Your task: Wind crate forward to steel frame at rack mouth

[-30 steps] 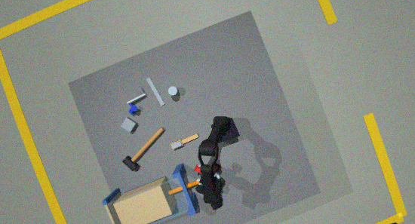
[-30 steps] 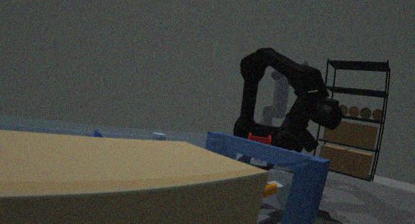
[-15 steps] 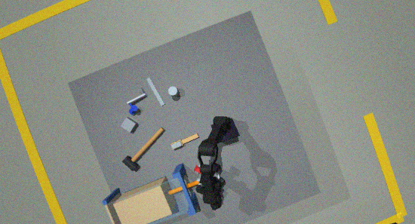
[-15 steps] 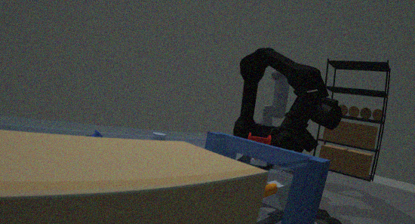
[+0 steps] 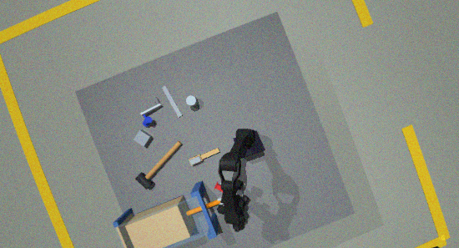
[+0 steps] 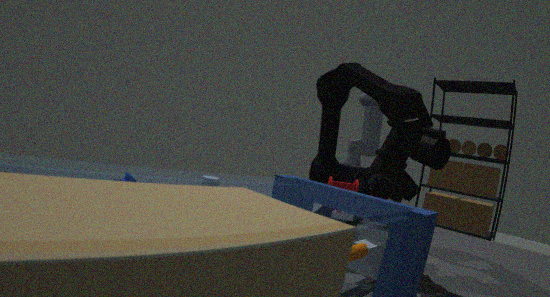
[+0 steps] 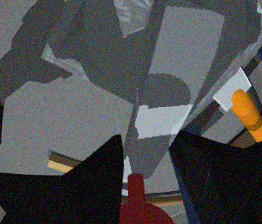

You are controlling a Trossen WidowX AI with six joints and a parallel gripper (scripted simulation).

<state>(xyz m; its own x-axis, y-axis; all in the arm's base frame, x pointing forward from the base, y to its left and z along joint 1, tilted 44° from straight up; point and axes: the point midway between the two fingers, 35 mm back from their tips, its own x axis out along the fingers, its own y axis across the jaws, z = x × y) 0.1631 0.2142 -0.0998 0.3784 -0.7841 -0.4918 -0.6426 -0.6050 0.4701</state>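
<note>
Right now the red knob is 2 cm ahead of my gripper tip, 3 cm to the right of it and 4 cm above it. Round my gripper tip: blue steel frame: 12 cm ahead, 8 cm to the left, 2 cm above; winch handle: 2 cm above; winch: 5 cm behind, 5 cm to the left, 6 cm below.
</note>
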